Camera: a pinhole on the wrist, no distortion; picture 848 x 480 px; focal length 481.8 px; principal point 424.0 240.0 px. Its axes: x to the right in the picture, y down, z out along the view. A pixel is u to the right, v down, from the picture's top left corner.
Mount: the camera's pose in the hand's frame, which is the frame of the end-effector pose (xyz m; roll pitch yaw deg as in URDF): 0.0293 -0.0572 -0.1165 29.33 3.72 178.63
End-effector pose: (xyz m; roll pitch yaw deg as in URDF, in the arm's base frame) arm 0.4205 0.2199 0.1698 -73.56 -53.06 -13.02
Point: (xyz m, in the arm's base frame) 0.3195 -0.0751 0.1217
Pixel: behind the camera
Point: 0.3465 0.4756 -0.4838
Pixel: outside the picture
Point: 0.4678 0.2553 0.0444
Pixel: 667 49
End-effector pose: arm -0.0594 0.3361 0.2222 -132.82 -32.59 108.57
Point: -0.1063 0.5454 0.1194
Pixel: 261 115
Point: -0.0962 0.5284 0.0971
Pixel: 308 110
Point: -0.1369 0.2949 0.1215
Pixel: 593 386
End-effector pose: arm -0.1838 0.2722 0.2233 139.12 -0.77 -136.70
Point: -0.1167 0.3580 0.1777
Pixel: 795 386
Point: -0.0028 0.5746 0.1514
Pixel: outside the picture
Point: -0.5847 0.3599 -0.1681
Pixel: 225 453
